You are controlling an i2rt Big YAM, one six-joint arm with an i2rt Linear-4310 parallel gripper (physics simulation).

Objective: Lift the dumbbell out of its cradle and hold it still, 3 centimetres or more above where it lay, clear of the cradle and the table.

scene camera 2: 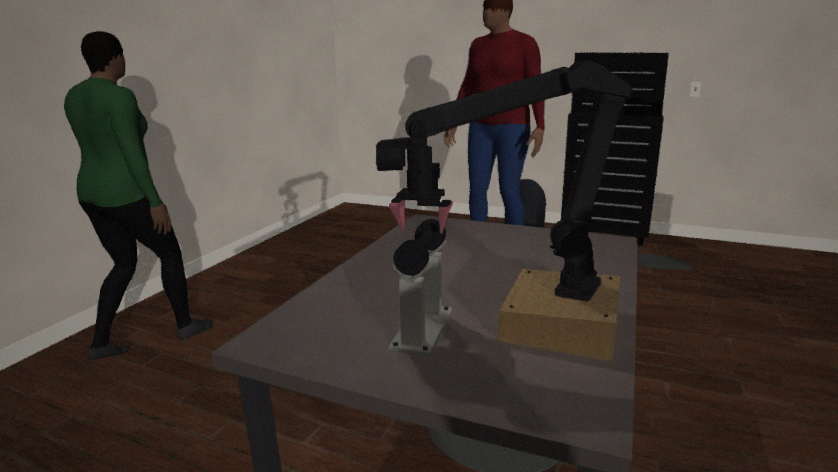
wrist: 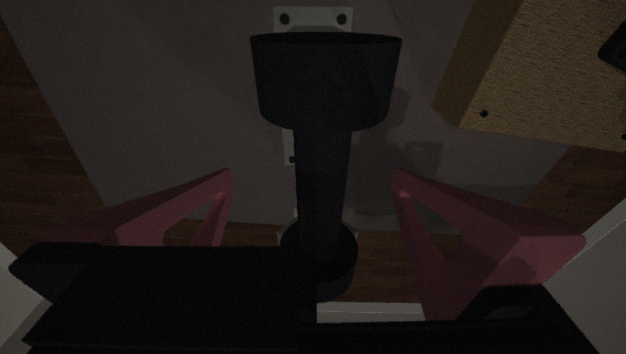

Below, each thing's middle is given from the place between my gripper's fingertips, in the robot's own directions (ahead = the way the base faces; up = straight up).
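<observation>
I can see the black dumbbell (scene camera 2: 411,257), which is 20 mm below my hand, 20 mm behind it and 30 mm to the left of it.
</observation>
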